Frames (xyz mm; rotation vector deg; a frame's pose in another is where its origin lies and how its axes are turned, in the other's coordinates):
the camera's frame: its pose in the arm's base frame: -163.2 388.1 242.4 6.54 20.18 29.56
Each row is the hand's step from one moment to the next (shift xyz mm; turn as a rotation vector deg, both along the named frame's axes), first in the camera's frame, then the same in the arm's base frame.
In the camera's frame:
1: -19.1 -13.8 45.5 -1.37 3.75 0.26
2: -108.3 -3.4 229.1 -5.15 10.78 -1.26
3: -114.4 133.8 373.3 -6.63 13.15 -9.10
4: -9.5 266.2 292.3 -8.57 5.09 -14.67
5: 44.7 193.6 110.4 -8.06 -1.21 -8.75
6: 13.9 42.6 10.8 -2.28 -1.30 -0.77
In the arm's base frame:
1: 7.2 -22.4 45.5 -2.75 2.55 1.38
2: -4.4 -61.5 245.8 -9.61 6.77 2.47
3: -21.3 51.4 409.0 -14.71 8.22 -3.95
4: -26.3 220.0 327.6 -14.55 0.38 -10.13
5: -13.8 187.8 127.3 -9.11 -4.92 -5.98
6: -4.6 43.6 14.2 -1.52 -2.25 -0.29

